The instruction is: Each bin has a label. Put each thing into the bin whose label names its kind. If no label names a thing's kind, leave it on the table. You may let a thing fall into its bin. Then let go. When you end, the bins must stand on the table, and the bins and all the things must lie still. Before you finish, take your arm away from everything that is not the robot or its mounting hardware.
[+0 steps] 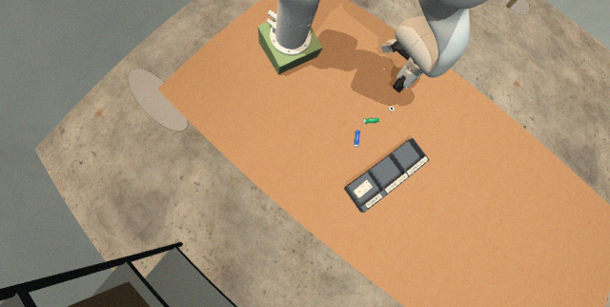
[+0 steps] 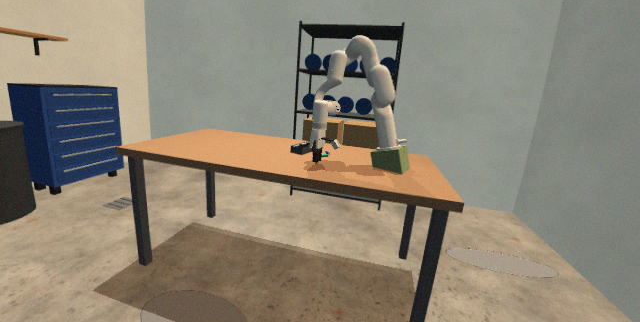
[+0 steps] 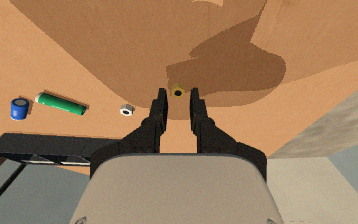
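Right now my hand is 30 mm above the brass nut. Round my hand: blue battery: 240 mm to the right, 40 mm behind, 30 mm below; then green battery: 160 mm to the right, 30 mm below, 30 mm behind; then metal nut: 90 mm to the right, 30 mm below, 10 mm ahead.
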